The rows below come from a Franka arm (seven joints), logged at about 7 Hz.
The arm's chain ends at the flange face. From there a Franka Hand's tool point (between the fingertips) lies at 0.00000 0.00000 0.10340 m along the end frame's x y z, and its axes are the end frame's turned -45 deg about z.
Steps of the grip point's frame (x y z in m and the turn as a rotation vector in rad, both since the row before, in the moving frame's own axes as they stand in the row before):
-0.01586, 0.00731, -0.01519, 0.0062, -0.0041, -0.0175
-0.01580, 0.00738, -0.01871, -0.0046, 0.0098, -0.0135
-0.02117, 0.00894, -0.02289, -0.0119, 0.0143, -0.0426
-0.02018, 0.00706, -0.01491, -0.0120, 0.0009, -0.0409
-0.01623, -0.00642, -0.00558, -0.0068, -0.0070, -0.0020
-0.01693, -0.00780, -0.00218, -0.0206, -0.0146, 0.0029
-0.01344, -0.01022, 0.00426, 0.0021, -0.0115, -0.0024
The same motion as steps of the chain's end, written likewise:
-0.00529, 0.01653, -0.01519, 0.0015, -0.0073, -0.0175
-0.00700, 0.01678, -0.01870, 0.0037, 0.0102, -0.0135
-0.01056, 0.02151, -0.02287, 0.0017, 0.0185, -0.0426
-0.01024, 0.01847, -0.01490, -0.0078, 0.0091, -0.0409
-0.01600, 0.00593, -0.00558, -0.0098, -0.0001, -0.0020
-0.01792, 0.00388, -0.00215, -0.0249, 0.0042, 0.0029
-0.01574, 0.00159, 0.00427, -0.0066, -0.0096, -0.0024

